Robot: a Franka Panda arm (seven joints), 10 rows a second.
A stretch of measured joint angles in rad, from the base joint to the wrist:
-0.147, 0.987, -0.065, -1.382, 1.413, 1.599, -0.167
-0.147, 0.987, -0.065, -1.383, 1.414, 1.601, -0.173
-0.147, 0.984, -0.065, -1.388, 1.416, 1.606, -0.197
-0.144, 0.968, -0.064, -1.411, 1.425, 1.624, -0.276
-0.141, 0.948, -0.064, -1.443, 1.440, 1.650, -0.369
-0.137, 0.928, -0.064, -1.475, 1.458, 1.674, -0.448
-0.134, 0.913, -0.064, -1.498, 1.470, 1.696, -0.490
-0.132, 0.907, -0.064, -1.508, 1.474, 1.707, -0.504
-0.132, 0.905, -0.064, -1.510, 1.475, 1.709, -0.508
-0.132, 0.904, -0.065, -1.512, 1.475, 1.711, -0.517
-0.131, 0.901, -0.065, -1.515, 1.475, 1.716, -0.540
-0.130, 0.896, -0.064, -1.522, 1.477, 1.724, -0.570
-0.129, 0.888, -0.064, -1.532, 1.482, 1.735, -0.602
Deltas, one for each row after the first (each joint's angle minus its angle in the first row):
0.000, 0.000, 0.000, -0.001, 0.001, 0.002, -0.006
0.000, -0.003, 0.000, -0.006, 0.003, 0.007, -0.030
0.003, -0.019, 0.001, -0.029, 0.012, 0.025, -0.109
0.006, -0.039, 0.001, -0.061, 0.027, 0.051, -0.202
0.010, -0.059, 0.001, -0.093, 0.045, 0.075, -0.281
0.013, -0.074, 0.001, -0.116, 0.057, 0.097, -0.323
0.015, -0.080, 0.001, -0.126, 0.061, 0.108, -0.337
0.015, -0.082, 0.001, -0.128, 0.062, 0.110, -0.341
0.015, -0.083, 0.000, -0.130, 0.062, 0.112, -0.350
0.016, -0.086, 0.000, -0.133, 0.062, 0.117, -0.373
0.017, -0.091, 0.001, -0.140, 0.064, 0.125, -0.403
0.018, -0.099, 0.001, -0.150, 0.069, 0.136, -0.435

